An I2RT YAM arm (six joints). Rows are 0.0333 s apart.
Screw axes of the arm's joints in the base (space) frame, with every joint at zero. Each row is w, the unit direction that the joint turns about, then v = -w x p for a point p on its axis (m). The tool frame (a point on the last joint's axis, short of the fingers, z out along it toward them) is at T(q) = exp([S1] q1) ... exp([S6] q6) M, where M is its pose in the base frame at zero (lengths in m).
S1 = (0, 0, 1, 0, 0, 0)
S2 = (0, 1, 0, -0.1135, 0, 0.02)
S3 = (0, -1, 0, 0.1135, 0, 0.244)
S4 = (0, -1, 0, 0.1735, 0, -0.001)
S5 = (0, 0, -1, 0, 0.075, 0)
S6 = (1, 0, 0, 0, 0.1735, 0)
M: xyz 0.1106 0 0.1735 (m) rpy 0 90 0 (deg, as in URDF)
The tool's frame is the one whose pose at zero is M.
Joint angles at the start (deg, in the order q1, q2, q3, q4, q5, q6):
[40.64, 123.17, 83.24, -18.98, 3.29, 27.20]
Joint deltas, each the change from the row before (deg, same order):
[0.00, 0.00, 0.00, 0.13, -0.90, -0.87]
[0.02, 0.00, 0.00, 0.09, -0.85, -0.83]
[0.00, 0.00, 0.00, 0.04, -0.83, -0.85]
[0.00, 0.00, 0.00, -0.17, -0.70, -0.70]
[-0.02, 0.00, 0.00, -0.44, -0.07, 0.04]
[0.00, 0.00, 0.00, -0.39, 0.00, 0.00]
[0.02, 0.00, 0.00, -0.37, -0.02, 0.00]
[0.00, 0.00, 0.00, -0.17, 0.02, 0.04]
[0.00, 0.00, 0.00, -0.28, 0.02, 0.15]
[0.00, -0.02, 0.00, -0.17, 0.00, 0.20]
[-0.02, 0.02, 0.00, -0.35, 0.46, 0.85]
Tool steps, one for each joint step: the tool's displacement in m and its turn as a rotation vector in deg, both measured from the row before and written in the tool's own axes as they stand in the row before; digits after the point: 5 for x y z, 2 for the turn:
[0.00003, 0.00061, 0.00000, -0.86, 0.29, -0.86]
[0.00015, 0.00069, -0.00001, -0.81, 0.29, -0.84]
[0.00015, 0.00050, 0.00000, -0.77, 0.32, -0.85]
[0.00048, 0.00026, 0.00000, -0.57, 0.44, -0.70]
[0.00072, -0.00044, 0.00000, 0.12, 0.43, 0.06]
[0.00068, -0.00030, 0.00000, 0.16, 0.36, 0.00]
[0.00071, -0.00013, 0.00000, 0.12, 0.35, -0.02]
[0.00029, -0.00014, 0.00000, 0.09, 0.15, 0.04]
[0.00048, -0.00023, 0.00000, 0.13, 0.25, 0.15]
[0.00023, -0.00010, -0.00013, 0.06, 0.14, 0.20]
[0.00049, -0.00071, 0.00013, 0.58, 0.14, 0.87]

